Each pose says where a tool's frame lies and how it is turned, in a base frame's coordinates. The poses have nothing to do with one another.
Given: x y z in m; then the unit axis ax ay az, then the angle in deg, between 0 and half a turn.
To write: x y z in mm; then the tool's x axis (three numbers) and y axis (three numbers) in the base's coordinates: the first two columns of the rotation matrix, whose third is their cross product. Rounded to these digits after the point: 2 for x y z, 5 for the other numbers.
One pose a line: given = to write
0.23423 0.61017 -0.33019 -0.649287 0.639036 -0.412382 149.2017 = 234.23 610.17 -330.19 -0.07528 -0.98247 0.17055 -0.56018 -0.09983 -0.82234
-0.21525 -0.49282 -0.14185 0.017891 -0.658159 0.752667 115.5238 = -215.25 -492.82 -141.85 -0.43043 0.66236 0.61319 -0.69606 0.18893 -0.69268
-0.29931 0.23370 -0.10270 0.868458 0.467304 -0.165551 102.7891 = -299.31 233.70 -102.70 0.69981 0.33423 -0.63131 0.65711 0.04535 0.75243
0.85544 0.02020 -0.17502 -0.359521 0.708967 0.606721 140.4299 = 855.44 20.20 -175.02 -0.54195 -0.06487 -0.83790 -0.83786 0.11924 0.53270
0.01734 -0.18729 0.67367 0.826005 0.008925 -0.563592 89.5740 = 17.34 -187.29 673.67 0.68465 -0.55626 -0.47099 0.57089 0.00751 0.82099
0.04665 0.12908 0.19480 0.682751 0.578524 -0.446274 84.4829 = 46.65 129.08 194.80 0.51748 -0.08719 -0.85124 0.80122 0.39865 0.44623
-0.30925 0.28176 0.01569 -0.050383 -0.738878 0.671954 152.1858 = -309.25 281.76 15.69 -0.87968 0.38369 0.28097 -0.24338 0.14434 -0.95913
